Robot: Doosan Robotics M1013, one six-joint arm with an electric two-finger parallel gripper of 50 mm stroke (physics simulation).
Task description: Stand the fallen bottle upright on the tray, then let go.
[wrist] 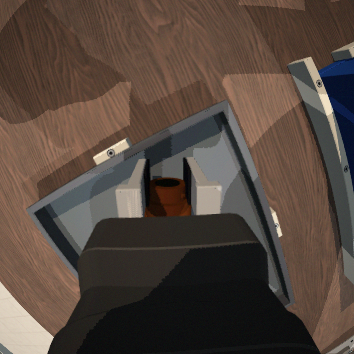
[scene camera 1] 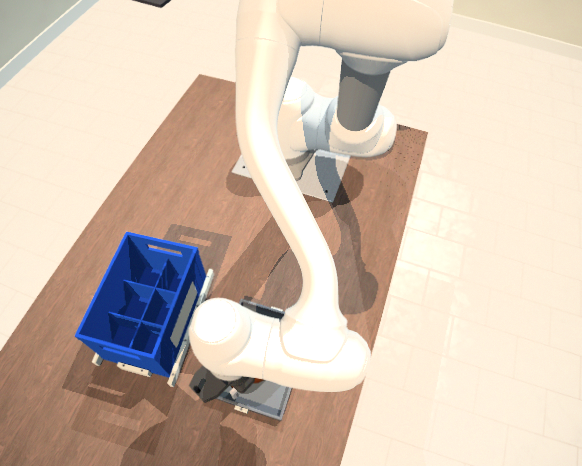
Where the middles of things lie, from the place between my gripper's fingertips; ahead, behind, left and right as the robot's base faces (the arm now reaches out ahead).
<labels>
The brown bottle [wrist: 167, 197] is 80 mm behind my hand, 30 mm to the left of it and 10 mm above it.
</labels>
